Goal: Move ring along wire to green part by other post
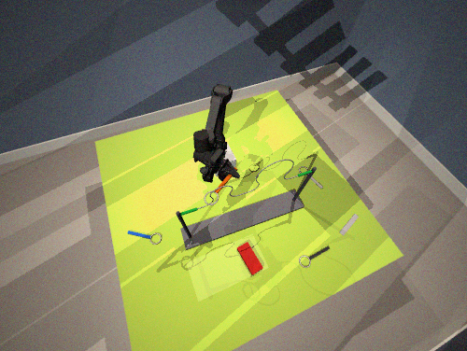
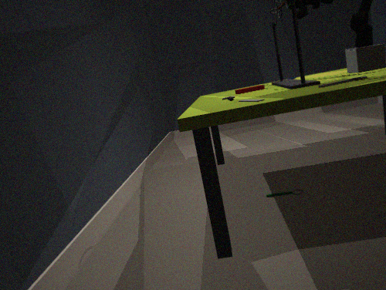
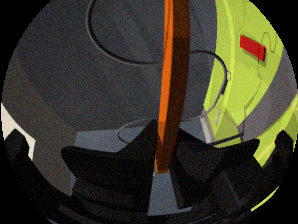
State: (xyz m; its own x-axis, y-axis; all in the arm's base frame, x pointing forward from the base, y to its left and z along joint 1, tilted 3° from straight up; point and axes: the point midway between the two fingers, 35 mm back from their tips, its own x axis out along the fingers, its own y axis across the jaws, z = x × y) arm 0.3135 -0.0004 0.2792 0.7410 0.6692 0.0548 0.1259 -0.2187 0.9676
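Right now the orange-handled ring is 3 cm ahead of my gripper tip, 8 cm to the right of it and 2 cm below it. Also, from my gripper tip: blue-handled ring: 3 cm ahead, 45 cm to the right, 40 cm below; red block: 23 cm ahead, 2 cm to the left, 40 cm below; dark-handled ring: 29 cm ahead, 32 cm to the left, 40 cm below.
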